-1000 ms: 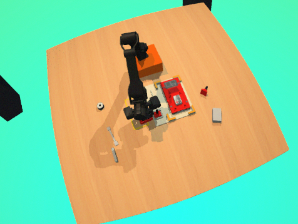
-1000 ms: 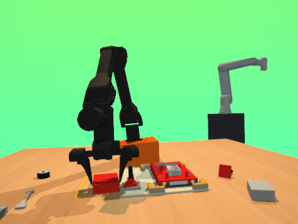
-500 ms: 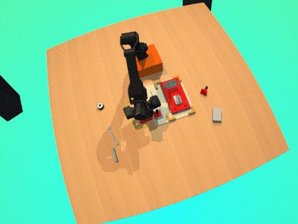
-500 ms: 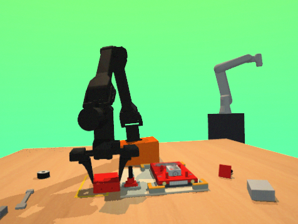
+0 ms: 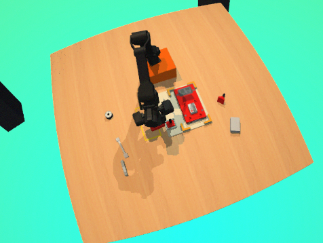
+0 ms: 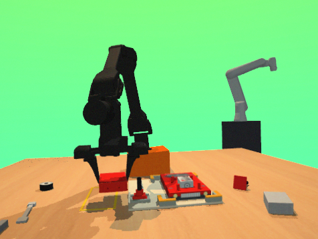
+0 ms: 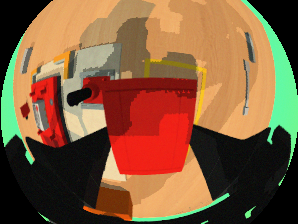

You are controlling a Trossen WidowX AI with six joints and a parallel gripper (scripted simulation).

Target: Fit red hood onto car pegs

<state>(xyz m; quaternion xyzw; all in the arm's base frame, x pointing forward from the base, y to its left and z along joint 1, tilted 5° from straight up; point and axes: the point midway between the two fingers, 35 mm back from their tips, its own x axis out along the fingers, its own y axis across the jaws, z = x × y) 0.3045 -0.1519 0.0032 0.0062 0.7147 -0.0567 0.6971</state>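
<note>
The grey engine block lies 3 cm ahead of my gripper tip, 20 cm to the left of it and 2 cm below it. Round my gripper tip: black wheel (16 cm behind, 19 cm to the right, 4 cm below); red hood (right at my gripper tip).
</note>
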